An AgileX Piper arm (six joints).
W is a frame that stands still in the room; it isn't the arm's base.
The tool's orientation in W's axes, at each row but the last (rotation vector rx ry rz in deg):
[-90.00, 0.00, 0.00]
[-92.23, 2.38, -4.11]
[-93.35, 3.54, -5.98]
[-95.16, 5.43, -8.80]
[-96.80, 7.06, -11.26]
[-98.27, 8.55, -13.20]
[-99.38, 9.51, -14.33]
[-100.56, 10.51, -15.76]
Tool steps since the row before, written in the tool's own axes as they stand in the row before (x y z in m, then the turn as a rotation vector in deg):
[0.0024, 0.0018, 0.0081, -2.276, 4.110, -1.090]
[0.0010, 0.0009, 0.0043, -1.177, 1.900, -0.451]
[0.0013, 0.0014, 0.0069, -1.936, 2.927, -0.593]
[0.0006, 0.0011, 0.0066, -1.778, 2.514, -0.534]
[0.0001, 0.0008, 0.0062, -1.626, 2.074, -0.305]
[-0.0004, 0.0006, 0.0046, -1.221, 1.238, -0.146]
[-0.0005, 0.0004, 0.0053, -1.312, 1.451, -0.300]
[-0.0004, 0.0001, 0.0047, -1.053, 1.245, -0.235]
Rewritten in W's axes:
[0.0024, 0.0081, -0.0018, -2.276, -1.090, -4.110]
[0.0013, 0.0042, -0.0010, -1.173, -0.442, -1.905]
[0.0021, 0.0066, -0.0018, -1.918, -0.567, -2.944]
[0.0017, 0.0063, -0.0017, -1.765, -0.494, -2.531]
[0.0014, 0.0059, -0.0015, -1.585, -0.245, -2.114]
[0.0007, 0.0044, -0.0013, -1.181, -0.054, -1.284]
[0.0009, 0.0051, -0.0013, -1.302, -0.216, -1.475]
[0.0010, 0.0045, -0.0010, -1.041, -0.184, -1.263]

